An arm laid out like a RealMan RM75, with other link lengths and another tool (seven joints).
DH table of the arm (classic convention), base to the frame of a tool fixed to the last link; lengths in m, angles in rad. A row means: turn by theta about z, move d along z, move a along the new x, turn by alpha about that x. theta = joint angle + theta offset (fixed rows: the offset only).
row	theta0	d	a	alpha
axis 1	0.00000	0.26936	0.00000	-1.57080
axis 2	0.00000	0.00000	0.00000	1.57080
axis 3	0.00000	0.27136	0.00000	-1.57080
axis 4	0.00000	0.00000	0.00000	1.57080
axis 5	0.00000	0.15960	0.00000	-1.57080
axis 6	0.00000	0.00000	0.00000	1.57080
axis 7	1.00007	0.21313	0.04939	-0.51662
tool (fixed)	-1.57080	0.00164	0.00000	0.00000
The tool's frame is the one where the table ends.
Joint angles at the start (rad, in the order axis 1, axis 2, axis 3, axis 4, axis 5, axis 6, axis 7):
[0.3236 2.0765 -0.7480 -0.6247 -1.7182 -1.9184 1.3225]
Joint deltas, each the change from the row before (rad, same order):
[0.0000 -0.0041 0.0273 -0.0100 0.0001 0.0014 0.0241]
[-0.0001 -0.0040 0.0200 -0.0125 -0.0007 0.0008 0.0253]
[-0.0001 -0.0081 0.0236 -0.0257 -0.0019 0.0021 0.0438]
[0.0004 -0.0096 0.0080 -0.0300 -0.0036 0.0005 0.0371]
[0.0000 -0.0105 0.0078 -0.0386 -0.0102 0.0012 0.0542]
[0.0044 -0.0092 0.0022 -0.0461 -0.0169 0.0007 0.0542]
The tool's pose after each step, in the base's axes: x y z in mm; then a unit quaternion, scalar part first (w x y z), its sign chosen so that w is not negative. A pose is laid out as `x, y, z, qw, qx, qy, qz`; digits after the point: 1 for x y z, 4 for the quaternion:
191.1, 196.2, -17.4, 0.1581, -0.7810, -0.0888, 0.5976
192.1, 200.1, -12.9, 0.1666, -0.7811, -0.0831, 0.5960
194.2, 205.5, -5.9, 0.1764, -0.7835, -0.0746, 0.5911
196.5, 208.7, -0.4, 0.1785, -0.7890, -0.0708, 0.5836
199.4, 211.6, 5.6, 0.1788, -0.7973, -0.0608, 0.5732
201.6, 214.3, 10.3, 0.1744, -0.8084, -0.0538, 0.5597

